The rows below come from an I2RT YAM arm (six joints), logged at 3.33 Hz.
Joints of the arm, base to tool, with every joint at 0 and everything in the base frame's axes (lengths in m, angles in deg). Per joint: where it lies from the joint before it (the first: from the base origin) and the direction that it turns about. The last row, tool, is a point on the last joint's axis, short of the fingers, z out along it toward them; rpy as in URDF.
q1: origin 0.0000 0.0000 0.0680 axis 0 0 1
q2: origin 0.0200 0.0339 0.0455 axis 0 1 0
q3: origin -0.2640 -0.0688 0.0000 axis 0 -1 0
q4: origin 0.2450 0.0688 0.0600 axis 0 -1 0
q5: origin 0.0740 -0.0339 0.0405 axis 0 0 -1
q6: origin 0.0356 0.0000 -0.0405 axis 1 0 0
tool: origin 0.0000 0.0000 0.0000 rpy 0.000 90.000 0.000
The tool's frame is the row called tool.
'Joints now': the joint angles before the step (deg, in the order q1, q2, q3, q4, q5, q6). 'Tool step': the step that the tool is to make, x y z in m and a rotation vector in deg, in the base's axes. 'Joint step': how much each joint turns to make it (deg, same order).
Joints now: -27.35, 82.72, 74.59, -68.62, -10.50, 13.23
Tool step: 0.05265, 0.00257, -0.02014, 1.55, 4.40, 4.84
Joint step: 4.96, 11.91, 7.43, -0.16, 0.46, 0.03
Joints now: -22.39, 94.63, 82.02, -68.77, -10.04, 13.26
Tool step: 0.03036, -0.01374, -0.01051, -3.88, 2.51, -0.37
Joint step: 0.28, 7.65, 6.58, 0.22, 4.59, 0.00
